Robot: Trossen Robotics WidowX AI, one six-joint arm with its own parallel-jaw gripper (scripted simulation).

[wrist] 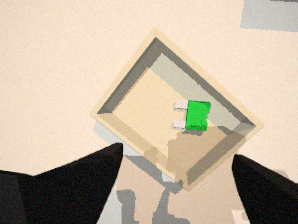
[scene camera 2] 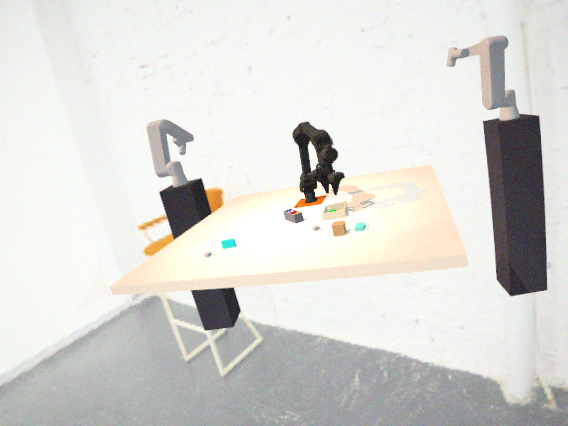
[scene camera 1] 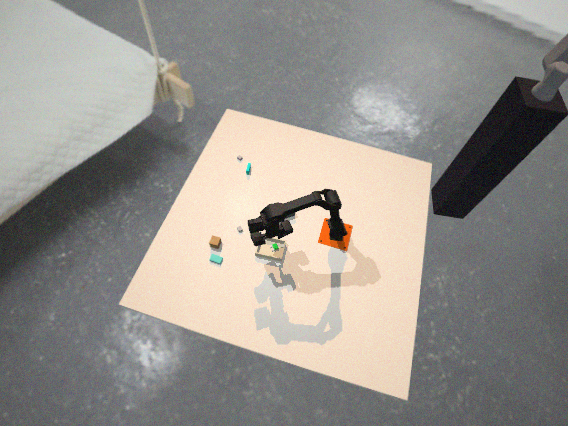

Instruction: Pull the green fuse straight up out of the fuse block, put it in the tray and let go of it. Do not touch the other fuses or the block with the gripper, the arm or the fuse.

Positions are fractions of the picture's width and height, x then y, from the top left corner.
Scene:
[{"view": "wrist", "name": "my gripper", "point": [0.59, 0.69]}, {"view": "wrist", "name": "green fuse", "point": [0.66, 0.50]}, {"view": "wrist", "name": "tray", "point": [0.46, 0.48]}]

